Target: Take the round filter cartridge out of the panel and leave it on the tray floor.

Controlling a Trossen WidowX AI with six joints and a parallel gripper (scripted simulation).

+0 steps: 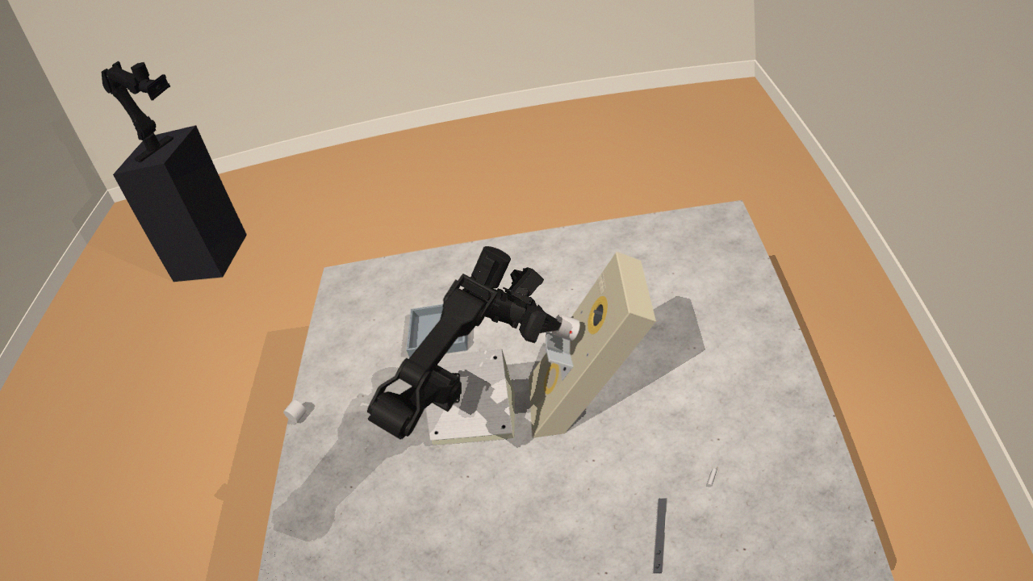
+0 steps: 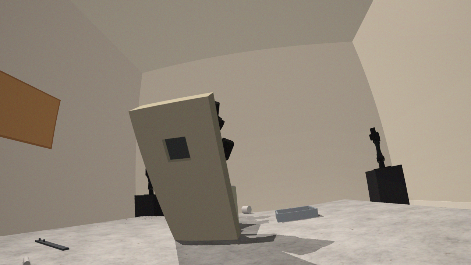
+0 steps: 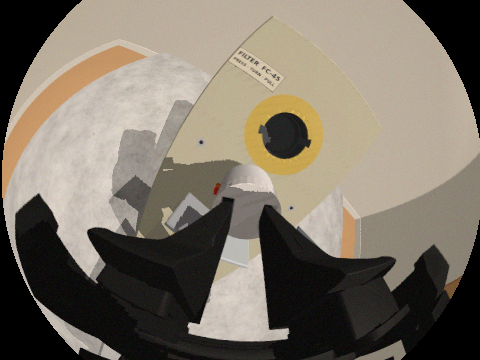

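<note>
Right now my gripper tip is 1 cm short of the round filter cartridge and 1 cm above it. The rest, counted from my gripper tip: small peg (30 cm ahead, 23 cm to the right, 24 cm below); then beige service panel (4 cm ahead, 7 cm below); then grey tray (36 cm behind, 23 cm to the left, 23 cm below).
</note>
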